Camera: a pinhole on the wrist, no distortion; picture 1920 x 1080 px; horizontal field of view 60.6 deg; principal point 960.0 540.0 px. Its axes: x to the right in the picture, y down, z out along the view. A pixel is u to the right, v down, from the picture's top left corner.
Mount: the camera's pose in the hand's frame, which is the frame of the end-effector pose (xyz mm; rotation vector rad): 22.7 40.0 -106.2 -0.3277 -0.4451 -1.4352
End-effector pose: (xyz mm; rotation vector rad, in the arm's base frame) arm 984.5 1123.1 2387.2 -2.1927 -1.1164 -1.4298
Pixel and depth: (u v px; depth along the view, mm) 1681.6 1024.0 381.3
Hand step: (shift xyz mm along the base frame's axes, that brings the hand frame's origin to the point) 288.7 183.0 -35.0
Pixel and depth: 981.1 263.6 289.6
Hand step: 207.7 -44.7 -87.3
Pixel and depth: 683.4 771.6 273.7
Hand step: 237.2 -57.8 9.2
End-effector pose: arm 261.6 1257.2 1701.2 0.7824 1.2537 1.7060
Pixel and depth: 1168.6 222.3 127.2
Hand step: -6.9 -17.4 83.1
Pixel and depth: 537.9 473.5 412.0
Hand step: 104.0 4.7 371.7
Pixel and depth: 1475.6 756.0 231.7
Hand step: 74.1 76.3 125.5
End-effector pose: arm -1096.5 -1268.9 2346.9 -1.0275 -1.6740 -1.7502
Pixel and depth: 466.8 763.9 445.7
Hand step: 318.2 179.9 239.5
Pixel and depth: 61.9 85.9 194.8
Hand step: 209.0 -22.9 85.3
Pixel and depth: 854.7 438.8 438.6
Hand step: 287.7 220.8 111.7
